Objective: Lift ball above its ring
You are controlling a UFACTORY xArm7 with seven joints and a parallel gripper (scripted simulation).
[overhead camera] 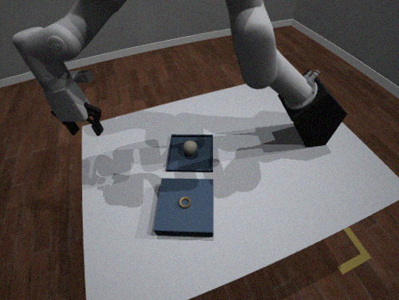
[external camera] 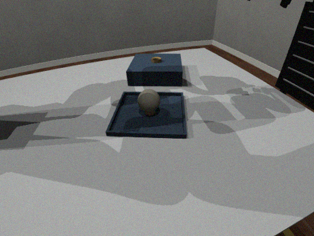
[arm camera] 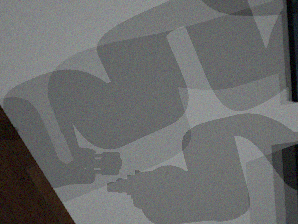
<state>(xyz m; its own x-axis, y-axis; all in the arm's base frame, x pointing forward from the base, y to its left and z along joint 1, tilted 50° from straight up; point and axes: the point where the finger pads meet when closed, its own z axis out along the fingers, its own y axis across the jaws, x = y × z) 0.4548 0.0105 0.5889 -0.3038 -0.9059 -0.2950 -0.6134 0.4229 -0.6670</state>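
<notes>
Now: the beige ball 32 cm behind my hand, 23 cm below it and 4 cm to the left of it. Round my hand: tray (32 cm behind, 27 cm below, 4 cm to the left).
</notes>
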